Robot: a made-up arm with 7 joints. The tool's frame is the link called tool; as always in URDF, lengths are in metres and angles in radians. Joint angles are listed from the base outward. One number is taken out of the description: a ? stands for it. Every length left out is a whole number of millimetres.
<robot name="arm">
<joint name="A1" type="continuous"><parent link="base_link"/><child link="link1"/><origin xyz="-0.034 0.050 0.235" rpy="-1.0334 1.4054 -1.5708"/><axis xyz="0 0 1"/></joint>
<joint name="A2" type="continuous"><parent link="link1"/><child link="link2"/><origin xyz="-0.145 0.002 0.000" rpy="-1.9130 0.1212 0.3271"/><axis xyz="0 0 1"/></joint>
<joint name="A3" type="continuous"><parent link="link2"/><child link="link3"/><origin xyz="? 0.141 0.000" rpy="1.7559 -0.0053 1.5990"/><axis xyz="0 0 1"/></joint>
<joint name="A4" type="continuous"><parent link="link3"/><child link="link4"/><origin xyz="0.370 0.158 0.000" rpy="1.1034 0.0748 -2.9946"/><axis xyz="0 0 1"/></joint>
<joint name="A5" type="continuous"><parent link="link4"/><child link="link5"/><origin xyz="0.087 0.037 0.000" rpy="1.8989 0.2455 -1.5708"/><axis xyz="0 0 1"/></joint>
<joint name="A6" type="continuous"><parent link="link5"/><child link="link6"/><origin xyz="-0.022 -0.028 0.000" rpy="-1.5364 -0.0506 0.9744"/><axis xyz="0 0 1"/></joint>
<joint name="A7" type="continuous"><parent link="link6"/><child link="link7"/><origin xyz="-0.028 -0.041 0.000" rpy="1.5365 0.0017 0.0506"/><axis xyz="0 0 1"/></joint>
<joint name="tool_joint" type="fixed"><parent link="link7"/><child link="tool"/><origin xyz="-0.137 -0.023 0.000" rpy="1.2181 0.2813 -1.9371"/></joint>
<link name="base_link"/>
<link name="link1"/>
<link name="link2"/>
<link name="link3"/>
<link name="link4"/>
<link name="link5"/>
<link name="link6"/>
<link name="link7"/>
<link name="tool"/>
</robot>
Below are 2 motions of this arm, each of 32 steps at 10 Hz.
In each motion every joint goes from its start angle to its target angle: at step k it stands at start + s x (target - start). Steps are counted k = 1, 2, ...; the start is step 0. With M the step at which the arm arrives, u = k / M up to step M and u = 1 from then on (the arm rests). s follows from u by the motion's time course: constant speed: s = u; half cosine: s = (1 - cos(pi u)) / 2; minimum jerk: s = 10 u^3 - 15 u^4 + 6 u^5.
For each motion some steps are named. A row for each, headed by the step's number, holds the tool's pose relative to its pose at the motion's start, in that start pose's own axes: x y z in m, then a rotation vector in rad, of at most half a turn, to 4 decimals.
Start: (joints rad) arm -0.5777 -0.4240 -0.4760 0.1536 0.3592 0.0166 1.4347
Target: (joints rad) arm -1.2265 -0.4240 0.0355 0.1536 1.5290 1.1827 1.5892
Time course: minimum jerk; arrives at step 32
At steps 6, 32:
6: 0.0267 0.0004 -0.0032 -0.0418 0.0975 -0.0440
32: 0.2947 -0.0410 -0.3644 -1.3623 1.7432 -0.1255

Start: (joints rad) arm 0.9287 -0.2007 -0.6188 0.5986 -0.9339 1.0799 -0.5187
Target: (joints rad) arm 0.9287 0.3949 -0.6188 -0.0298 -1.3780 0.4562 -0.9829
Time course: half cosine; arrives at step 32
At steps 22, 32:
22: -0.0916 0.1917 -0.0625 -0.1017 -0.1472 -0.8554
32: -0.1331 0.2571 -0.0939 -0.1881 -0.2658 -1.1009

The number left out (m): -0.181
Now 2 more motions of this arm.
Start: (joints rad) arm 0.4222 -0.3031 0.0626 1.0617 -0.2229 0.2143 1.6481
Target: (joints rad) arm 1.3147 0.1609 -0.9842 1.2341 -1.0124 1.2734 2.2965
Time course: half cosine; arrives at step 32
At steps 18, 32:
18: -0.0102 -0.3091 0.1442 0.5346 0.8125 -0.1329
32: 0.0320 -0.5507 0.0533 0.7591 1.5161 0.0979

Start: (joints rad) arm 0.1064 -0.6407 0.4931 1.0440 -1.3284 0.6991 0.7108
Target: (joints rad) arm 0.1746 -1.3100 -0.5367 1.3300 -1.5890 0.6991 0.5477
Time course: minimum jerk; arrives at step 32
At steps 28, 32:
28: 0.4831 -0.1934 -0.2027 0.1388 0.5379 -0.0989
32: 0.4887 -0.1952 -0.2098 0.1428 0.5442 -0.0959

